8 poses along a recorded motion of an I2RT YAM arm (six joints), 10 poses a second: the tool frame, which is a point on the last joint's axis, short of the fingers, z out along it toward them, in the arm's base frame.
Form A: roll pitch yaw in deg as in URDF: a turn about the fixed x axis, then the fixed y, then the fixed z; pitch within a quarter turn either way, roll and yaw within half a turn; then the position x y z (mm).
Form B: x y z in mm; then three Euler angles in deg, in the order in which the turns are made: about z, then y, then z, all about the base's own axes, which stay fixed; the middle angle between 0 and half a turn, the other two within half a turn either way. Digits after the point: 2 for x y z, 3 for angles.
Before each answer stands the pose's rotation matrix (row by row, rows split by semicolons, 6 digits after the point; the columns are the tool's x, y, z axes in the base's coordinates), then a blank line. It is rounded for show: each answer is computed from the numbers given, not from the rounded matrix.
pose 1, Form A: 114.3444, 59.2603, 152.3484, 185.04, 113.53, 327.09
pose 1, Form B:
-0.452759 -0.502328 0.736665; 0.237216 0.728560 0.642596; -0.859498 0.465690 -0.210702

185.04, 113.53, 327.09, 28.450, 102.163, 41.098
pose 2, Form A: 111.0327, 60.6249, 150.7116, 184.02, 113.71, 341.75
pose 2, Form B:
-0.427820 -0.533818 0.729389; 0.239968 0.710927 0.661059; -0.871427 0.457844 -0.176050

184.02, 113.71, 341.75, 27.717, 100.140, 42.187
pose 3, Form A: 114.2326, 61.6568, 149.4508, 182.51, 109.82, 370.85
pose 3, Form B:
-0.408853 -0.482549 0.774588; 0.241306 0.761398 0.601701; -0.880120 0.432920 -0.194858

182.51, 109.82, 370.85, 26.192, 101.236, 37.840
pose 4, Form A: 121.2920, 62.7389, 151.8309, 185.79, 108.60, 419.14
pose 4, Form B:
-0.403794 -0.424451 0.810427; 0.216232 0.816478 0.535358; -0.888928 0.391415 -0.237909

185.79, 108.60, 419.14, 23.765, 103.763, 33.448
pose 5, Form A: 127.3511, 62.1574, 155.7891, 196.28, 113.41, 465.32
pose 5, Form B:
-0.425964 -0.392276 0.815276; 0.191533 0.841593 0.505011; -0.884234 0.371269 -0.283355

196.28, 113.41, 465.32, 22.776, 106.461, 31.776
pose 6, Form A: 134.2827, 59.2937, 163.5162, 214.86, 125.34, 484.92
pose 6, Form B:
-0.489650 -0.392123 0.778770; 0.144890 0.844157 0.516146; -0.859796 0.365567 -0.356527

214.86, 125.34, 484.92, 23.034, 110.887, 33.535
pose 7, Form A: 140.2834, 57.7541, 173.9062, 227.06, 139.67, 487.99
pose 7, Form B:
-0.530539 -0.455726 0.714732; 0.056640 0.822239 0.566317; -0.845766 0.340936 -0.410417

227.06, 139.67, 487.99, 21.955, 114.231, 38.392
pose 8, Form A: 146.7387, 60.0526, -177.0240, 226.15, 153.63, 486.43
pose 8, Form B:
-0.498531 -0.518002 0.695083; -0.025918 0.810377 0.585335; -0.866484 0.273793 -0.417424

226.15, 153.63, 486.43, 17.536, 114.672, 40.101
